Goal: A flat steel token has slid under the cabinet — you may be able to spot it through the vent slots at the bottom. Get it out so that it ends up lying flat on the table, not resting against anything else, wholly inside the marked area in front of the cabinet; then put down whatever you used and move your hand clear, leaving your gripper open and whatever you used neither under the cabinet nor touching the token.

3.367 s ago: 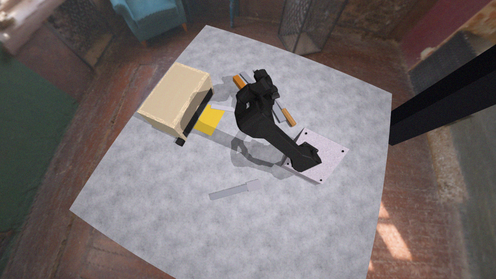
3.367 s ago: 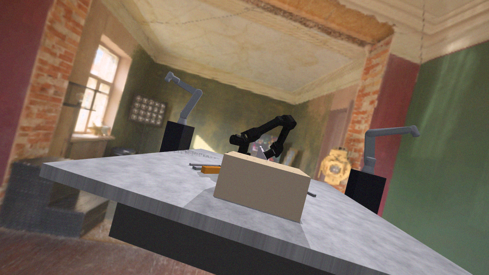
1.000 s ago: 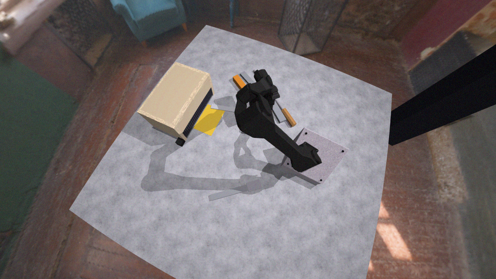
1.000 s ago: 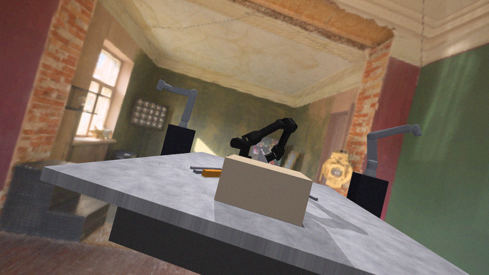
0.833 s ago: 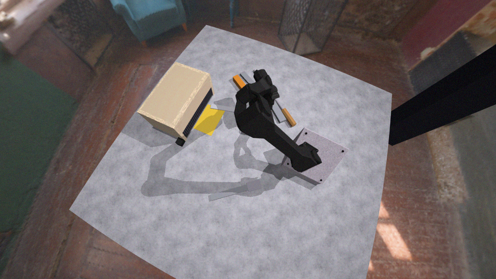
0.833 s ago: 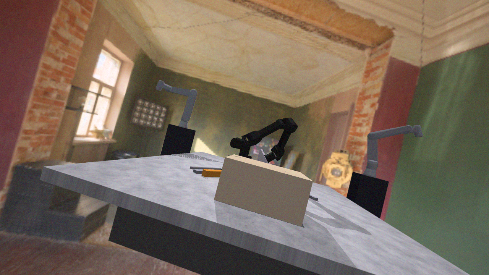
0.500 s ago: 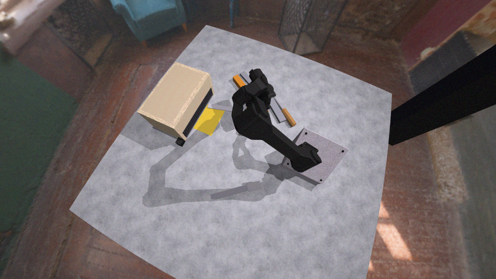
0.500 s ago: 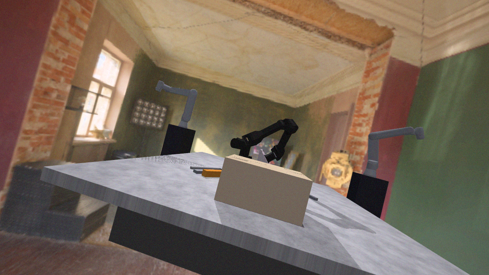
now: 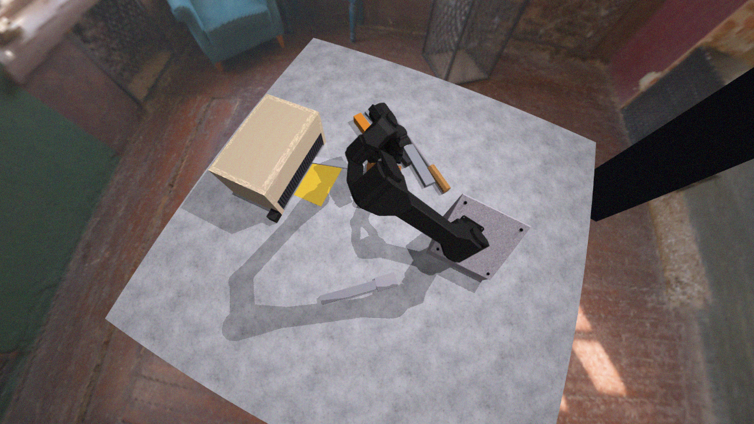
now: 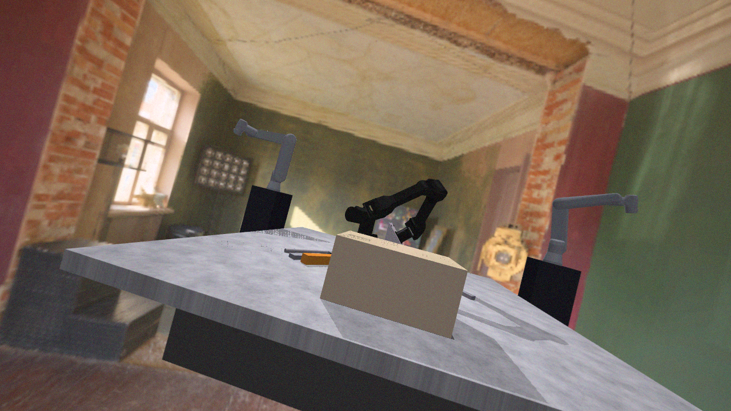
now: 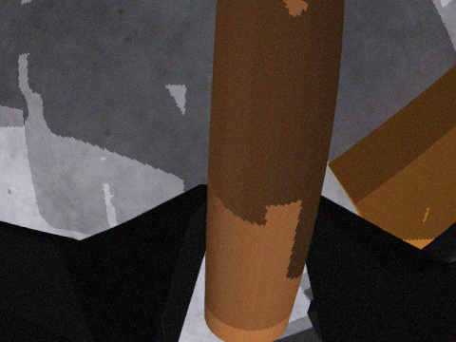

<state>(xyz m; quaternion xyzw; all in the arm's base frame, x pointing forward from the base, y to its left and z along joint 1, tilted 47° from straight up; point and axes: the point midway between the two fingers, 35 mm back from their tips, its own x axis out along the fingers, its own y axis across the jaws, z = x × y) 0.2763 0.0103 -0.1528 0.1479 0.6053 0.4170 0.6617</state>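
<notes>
My gripper tip is 90 mm to the left of the black-handled tool and 40 mm short of it. The rest, counted from my gripper tip: flat grey token (330 mm ahead, 170 mm to the left, 10 mm below); then grey bar (80 mm to the right, 70 mm behind); then orange bar (110 mm ahead, 80 mm to the right, 10 mm above).
</notes>
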